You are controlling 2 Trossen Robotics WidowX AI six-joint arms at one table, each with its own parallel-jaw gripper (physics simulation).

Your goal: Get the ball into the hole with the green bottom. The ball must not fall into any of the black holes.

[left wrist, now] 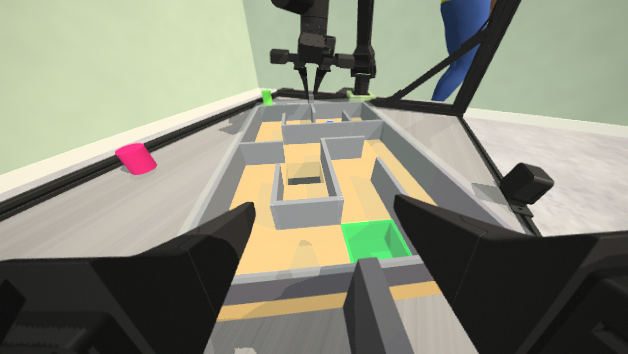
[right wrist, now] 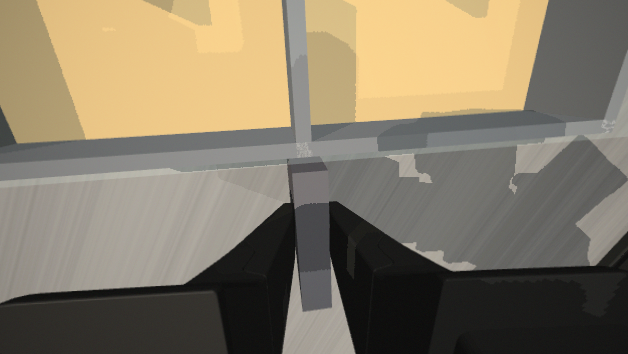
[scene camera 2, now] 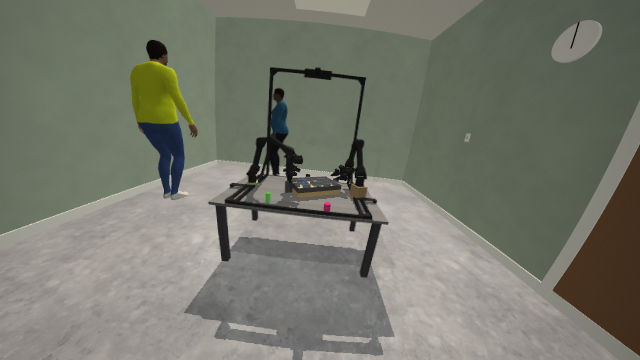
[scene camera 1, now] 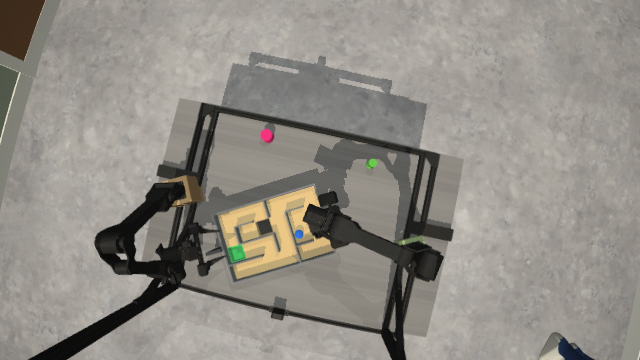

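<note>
The maze board [scene camera 1: 281, 261] [scene camera 2: 317, 192] has grey walls and a tan floor. The blue ball [scene camera 1: 299, 234] [scene camera 2: 303, 183] [left wrist: 329, 121] is in its right half in scene camera 1, right of a long inner wall. The green-bottomed hole [scene camera 1: 236, 253] [left wrist: 372, 242] is near the left end; a black hole [scene camera 1: 263, 227] [left wrist: 304, 180] lies between inner walls. My left gripper [scene camera 1: 219, 245] [left wrist: 324, 204] is open, its fingers apart on either side of the left handle [left wrist: 372, 305]. My right gripper [right wrist: 310, 212] [left wrist: 310, 98] is shut on the right handle [right wrist: 312, 235].
A pink cylinder [scene camera 1: 266, 136] [scene camera 2: 327, 206] [left wrist: 136, 159] and a green cylinder [scene camera 1: 372, 163] [scene camera 2: 268, 197] [left wrist: 267, 97] stand beyond the board. A tan box [scene camera 1: 194, 191] [scene camera 2: 358, 191] is by the left arm. A black frame [scene camera 1: 300, 127] runs along the table edges.
</note>
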